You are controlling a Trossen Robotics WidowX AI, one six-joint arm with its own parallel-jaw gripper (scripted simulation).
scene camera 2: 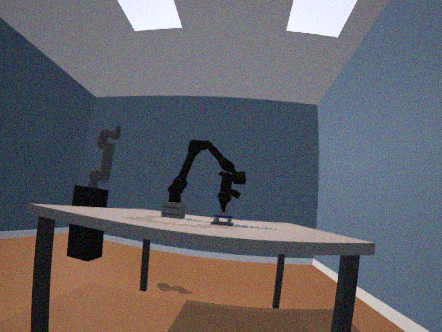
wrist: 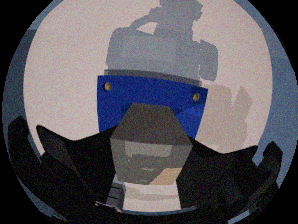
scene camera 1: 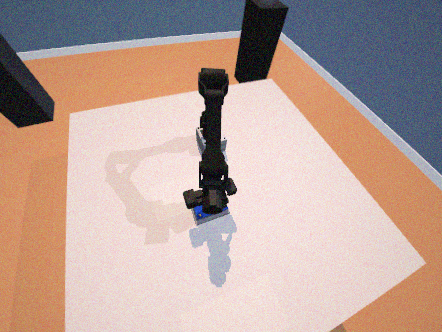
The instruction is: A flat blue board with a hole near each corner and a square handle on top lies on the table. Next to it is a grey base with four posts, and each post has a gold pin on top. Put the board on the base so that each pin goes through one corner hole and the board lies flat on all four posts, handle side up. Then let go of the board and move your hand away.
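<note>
There's a blue board here, and it's being carried by the gripper (wrist: 149, 129).
</note>
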